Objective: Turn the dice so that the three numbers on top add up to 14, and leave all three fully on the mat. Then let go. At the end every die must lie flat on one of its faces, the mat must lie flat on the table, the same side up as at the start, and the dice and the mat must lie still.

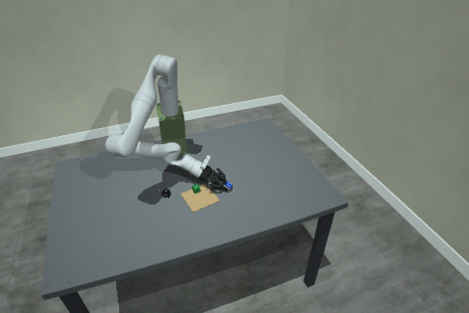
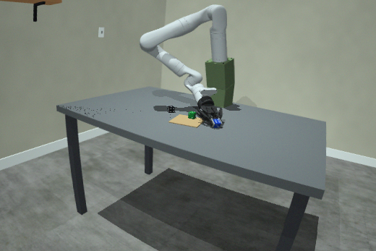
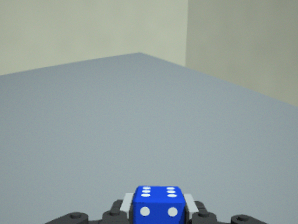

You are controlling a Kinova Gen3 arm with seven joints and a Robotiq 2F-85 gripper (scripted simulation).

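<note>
The blue die lies right at my hand. From my hand the other things lie so: tan mat (140 mm to the right, 20 mm below); black die (70 mm behind, 290 mm to the right, 10 mm below); green die (40 mm behind, 140 mm to the right).
</note>
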